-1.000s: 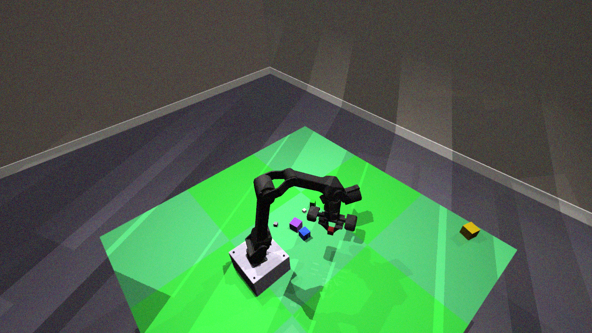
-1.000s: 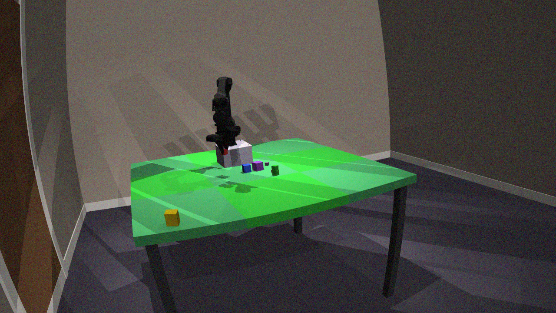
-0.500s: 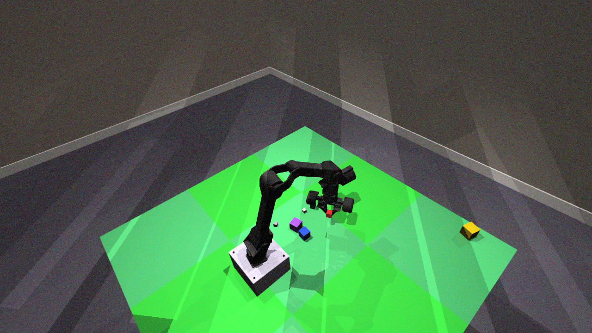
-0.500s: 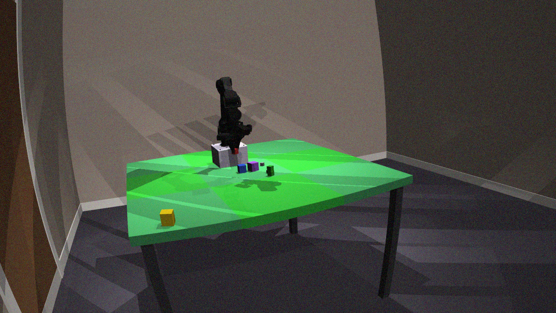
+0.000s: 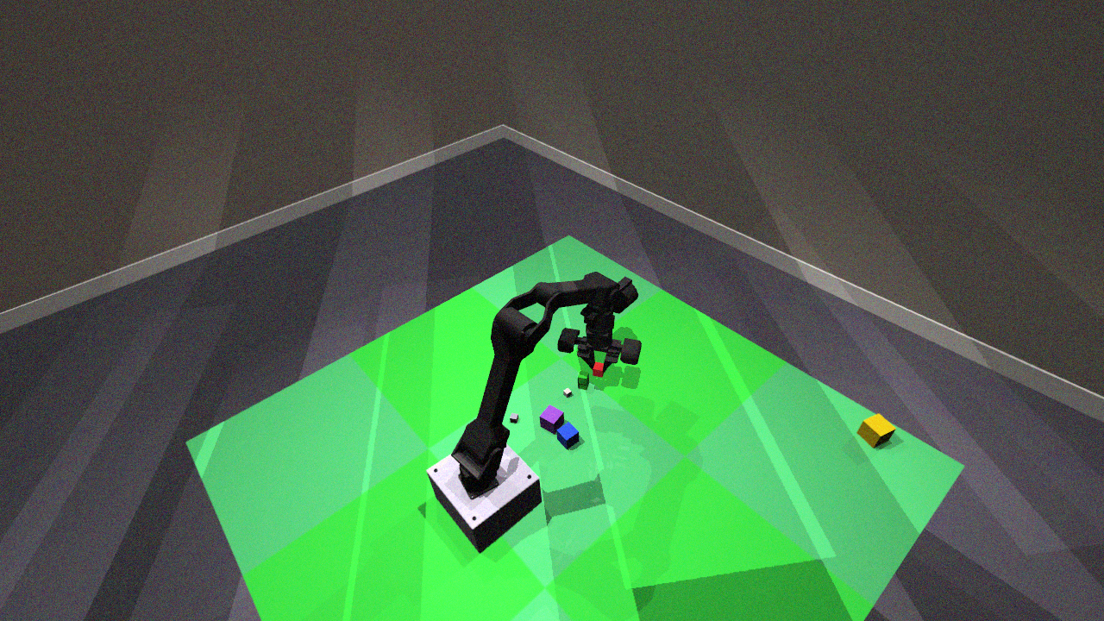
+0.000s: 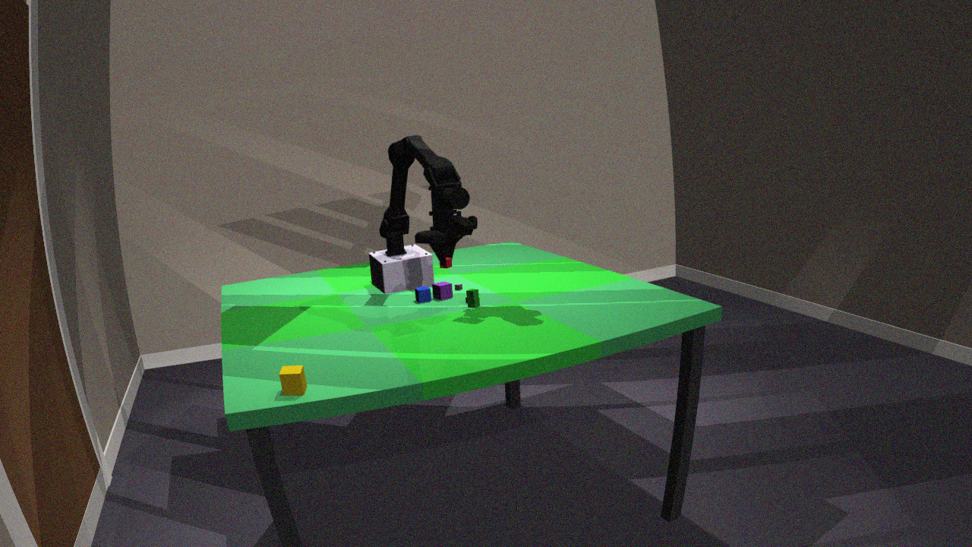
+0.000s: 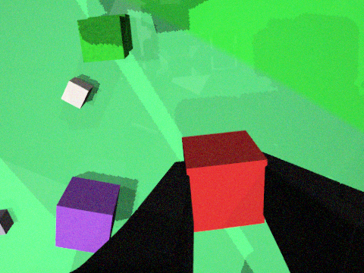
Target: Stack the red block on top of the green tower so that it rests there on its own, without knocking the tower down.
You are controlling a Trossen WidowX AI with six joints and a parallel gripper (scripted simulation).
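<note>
My gripper tip is now 5 cm past the white cube, 7 cm to the right of it and 12 cm above it. The rest, counted from my gripper tip: purple cube: 13 cm behind, 1 cm to the left, 11 cm below; then blue cube: 13 cm behind, 5 cm to the right, 11 cm below; then red block: right at my gripper tip.
</note>
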